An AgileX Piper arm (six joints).
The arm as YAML. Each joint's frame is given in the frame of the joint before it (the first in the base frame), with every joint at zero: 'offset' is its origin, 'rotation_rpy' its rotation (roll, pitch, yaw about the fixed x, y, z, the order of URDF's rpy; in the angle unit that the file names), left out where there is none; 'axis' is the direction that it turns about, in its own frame. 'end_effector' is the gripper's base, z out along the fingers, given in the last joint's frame.
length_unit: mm
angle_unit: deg
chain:
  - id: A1
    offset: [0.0, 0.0, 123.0]
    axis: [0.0, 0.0, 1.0]
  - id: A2
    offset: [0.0, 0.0, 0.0]
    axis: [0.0, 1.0, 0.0]
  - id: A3
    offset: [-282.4, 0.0, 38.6]
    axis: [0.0, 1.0, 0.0]
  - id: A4
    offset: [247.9, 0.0, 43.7]
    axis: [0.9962, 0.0, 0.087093]
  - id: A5
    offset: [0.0, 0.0, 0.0]
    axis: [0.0, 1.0, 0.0]
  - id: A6
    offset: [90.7, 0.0, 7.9]
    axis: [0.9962, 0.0, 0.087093]
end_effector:
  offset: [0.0, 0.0, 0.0]
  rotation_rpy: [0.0, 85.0, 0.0]
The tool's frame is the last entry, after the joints.
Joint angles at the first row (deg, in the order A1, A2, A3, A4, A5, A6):
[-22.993 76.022 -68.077 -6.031 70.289 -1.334]
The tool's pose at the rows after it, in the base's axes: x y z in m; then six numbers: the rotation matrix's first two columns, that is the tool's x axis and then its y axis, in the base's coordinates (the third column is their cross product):
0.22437 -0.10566 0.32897 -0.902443 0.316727 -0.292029 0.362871 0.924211 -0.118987
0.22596 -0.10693 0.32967 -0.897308 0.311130 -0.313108 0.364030 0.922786 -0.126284
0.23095 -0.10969 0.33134 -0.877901 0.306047 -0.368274 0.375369 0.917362 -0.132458
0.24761 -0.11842 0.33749 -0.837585 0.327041 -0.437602 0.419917 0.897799 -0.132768
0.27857 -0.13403 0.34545 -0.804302 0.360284 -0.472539 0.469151 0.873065 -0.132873
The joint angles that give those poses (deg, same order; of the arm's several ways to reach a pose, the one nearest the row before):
[-22.993 76.022 -68.077 -6.467 69.790 -1.271]
[-22.992 76.022 -68.077 -6.897 68.499 -1.158]
[-22.993 76.163 -68.146 -7.486 65.101 -0.366]
[-22.992 78.790 -71.287 -8.829 61.619 2.713]
[-22.992 85.322 -79.238 -10.512 61.285 6.111]

